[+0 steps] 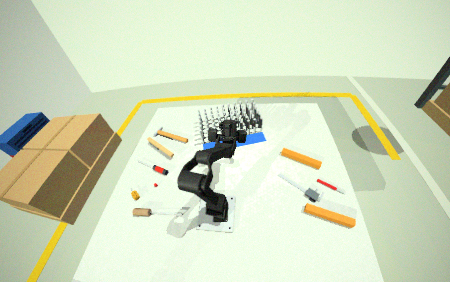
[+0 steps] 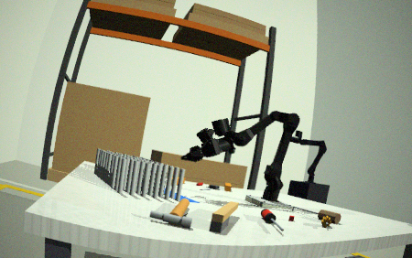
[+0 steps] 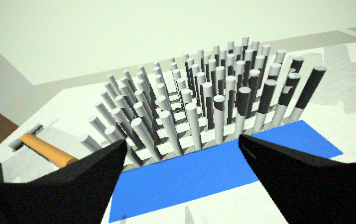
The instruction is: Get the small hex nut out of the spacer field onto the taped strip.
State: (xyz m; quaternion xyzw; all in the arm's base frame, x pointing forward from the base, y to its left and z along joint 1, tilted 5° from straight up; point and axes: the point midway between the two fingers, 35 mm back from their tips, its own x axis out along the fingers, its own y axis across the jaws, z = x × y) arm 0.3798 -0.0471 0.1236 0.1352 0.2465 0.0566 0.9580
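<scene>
Right now my gripper tip is 40 cm to the right of the tiny red piece, 24 cm past it and 14 cm above it. From my gripper tip the other things lie so: red screwdriver: 53 cm to the right, 31 cm behind, 14 cm below; then tool with thin metal rod: 39 cm behind, 33 cm to the left, 14 cm below; then blue taped strip: 15 cm below, 5 cm ahead, 4 cm to the right.
</scene>
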